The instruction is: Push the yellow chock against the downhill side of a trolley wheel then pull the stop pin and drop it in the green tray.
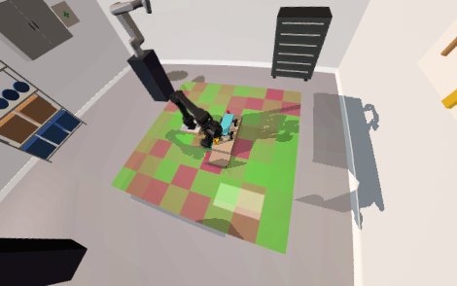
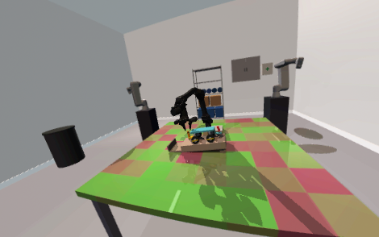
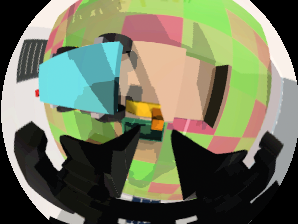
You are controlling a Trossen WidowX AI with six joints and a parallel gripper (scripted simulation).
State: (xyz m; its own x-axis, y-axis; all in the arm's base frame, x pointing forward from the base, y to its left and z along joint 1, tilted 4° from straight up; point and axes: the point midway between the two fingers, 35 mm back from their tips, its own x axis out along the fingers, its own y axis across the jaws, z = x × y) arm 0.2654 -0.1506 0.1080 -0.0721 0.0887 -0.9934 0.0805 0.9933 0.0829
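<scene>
Right now the yellow chock is 1 cm ahead of my gripper tip, 3 cm to the left of it and 5 cm below it. The rest, counted from my gripper tip: green tray (7 cm behind, 4 cm to the left, 14 cm below); ramp (6 cm ahead, 13 cm to the left, 8 cm below); trolley (6 cm ahead, 13 cm to the left, 2 cm below).
</scene>
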